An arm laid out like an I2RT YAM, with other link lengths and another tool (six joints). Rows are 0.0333 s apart.
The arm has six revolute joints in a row. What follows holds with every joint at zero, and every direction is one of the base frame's.
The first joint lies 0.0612 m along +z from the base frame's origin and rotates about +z.
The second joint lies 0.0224 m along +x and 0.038 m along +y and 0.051 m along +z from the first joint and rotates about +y.
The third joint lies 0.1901 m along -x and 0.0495 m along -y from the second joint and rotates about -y.
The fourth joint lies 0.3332 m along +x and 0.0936 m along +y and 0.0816 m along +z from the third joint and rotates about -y.
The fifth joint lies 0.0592 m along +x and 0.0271 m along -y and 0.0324 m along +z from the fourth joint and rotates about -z.
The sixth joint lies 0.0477 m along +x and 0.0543 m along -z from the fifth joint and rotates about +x.
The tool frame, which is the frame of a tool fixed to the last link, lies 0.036 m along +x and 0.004 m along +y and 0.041 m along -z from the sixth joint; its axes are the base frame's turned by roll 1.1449, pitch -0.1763 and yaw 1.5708 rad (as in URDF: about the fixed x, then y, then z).
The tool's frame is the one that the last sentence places.
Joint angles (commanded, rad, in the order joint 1, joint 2, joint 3, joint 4, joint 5, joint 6), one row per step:
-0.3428, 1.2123, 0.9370, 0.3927, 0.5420, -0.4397
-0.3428, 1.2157, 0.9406, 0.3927, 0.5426, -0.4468
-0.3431, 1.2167, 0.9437, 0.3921, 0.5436, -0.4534
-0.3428, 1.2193, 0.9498, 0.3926, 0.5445, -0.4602
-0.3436, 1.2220, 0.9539, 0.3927, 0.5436, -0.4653
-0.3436, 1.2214, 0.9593, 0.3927, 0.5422, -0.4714
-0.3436, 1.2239, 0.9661, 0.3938, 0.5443, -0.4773
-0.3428, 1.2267, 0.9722, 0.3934, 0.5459, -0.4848
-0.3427, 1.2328, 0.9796, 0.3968, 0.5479, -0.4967
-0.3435, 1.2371, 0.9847, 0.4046, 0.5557, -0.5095
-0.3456, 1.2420, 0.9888, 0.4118, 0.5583, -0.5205
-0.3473, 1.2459, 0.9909, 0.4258, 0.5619, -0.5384
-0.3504, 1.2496, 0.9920, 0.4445, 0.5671, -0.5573
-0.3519, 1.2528, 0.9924, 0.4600, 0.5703, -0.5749
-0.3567, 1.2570, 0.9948, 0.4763, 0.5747, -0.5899
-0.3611, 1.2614, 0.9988, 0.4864, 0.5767, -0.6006
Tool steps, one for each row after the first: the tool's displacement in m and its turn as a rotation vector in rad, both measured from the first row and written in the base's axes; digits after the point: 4 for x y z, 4 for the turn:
0.0003, -0.0004, 0.0004, -0.0045, 0.0053, -0.0013
0.0002, -0.0008, 0.0015, -0.0090, 0.0089, -0.0033
0.0007, -0.0011, 0.0034, -0.0145, 0.0104, -0.0046
0.0010, -0.0017, 0.0043, -0.0183, 0.0129, -0.0050
0.0011, -0.0019, 0.0072, -0.0243, 0.0120, -0.0044
0.0014, -0.0023, 0.0096, -0.0295, 0.0114, -0.0071
0.0018, -0.0025, 0.0114, -0.0350, 0.0144, -0.0088
0.0025, -0.0032, 0.0130, -0.0437, 0.0191, -0.0121
0.0024, -0.0045, 0.0147, -0.0533, 0.0208, -0.0223
0.0027, -0.0061, 0.0157, -0.0618, 0.0233, -0.0284
0.0026, -0.0077, 0.0171, -0.0761, 0.0256, -0.0362
0.0023, -0.0100, 0.0187, -0.0919, 0.0252, -0.0475
0.0022, -0.0115, 0.0198, -0.1061, 0.0270, -0.0551
0.0018, -0.0143, 0.0215, -0.1188, 0.0252, -0.0671
0.0016, -0.0168, 0.0230, -0.1278, 0.0247, -0.0755

